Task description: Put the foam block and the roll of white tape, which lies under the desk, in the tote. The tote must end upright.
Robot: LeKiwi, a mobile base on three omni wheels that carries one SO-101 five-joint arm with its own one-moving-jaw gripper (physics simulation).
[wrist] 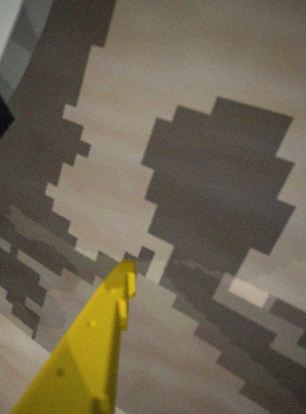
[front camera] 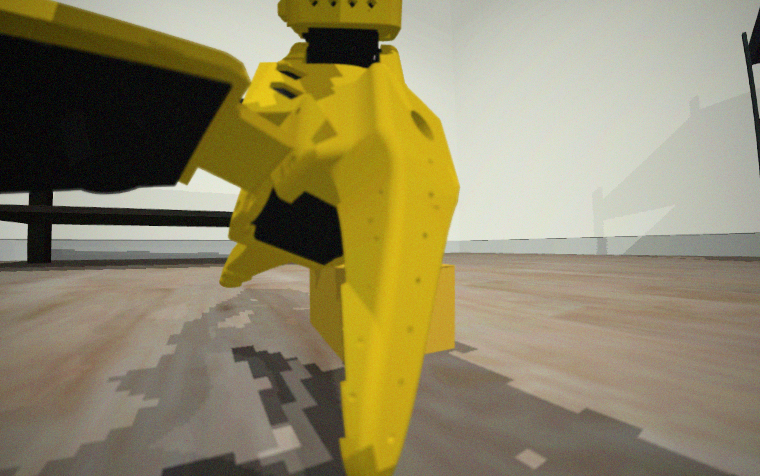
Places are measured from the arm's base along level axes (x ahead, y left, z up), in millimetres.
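Pixels of known places: hand, its tool point: [wrist: 135, 273] [front camera: 361, 464].
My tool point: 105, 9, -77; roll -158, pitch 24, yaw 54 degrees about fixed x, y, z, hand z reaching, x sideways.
Ahead of a thing's pixels: the offset from my tool point to its top centre, as dx, dy, dz. "pt": to the spot under its first point. Level surfaces: height alone.
The yellow foam block @[pt +102, -30, +7] [front camera: 440, 313] stands on the floor in the front view, partly hidden behind my gripper's long jaw. Its left side and right part show on either side of that jaw. The block does not show in the wrist view. My gripper [front camera: 298, 375] is fully open and empty, pointing down, nearer the front camera than the block. In the wrist view one notched jaw [wrist: 92, 345] shows at the lower left, over shadowed floor; the other jaw is out of the picture. The roll of white tape and the tote do not show in either view.
A dark desk or bench frame, with a leg @[+762, +1223, +387] [front camera: 39, 241] and a low crossbar [front camera: 140, 217], stands at the left back. A dark post [front camera: 752, 100] is at the right edge. Pale walls [front camera: 532, 112] are behind. Jagged shadows cross the wooden floor @[dz -13] [front camera: 588, 325] [wrist: 200, 65].
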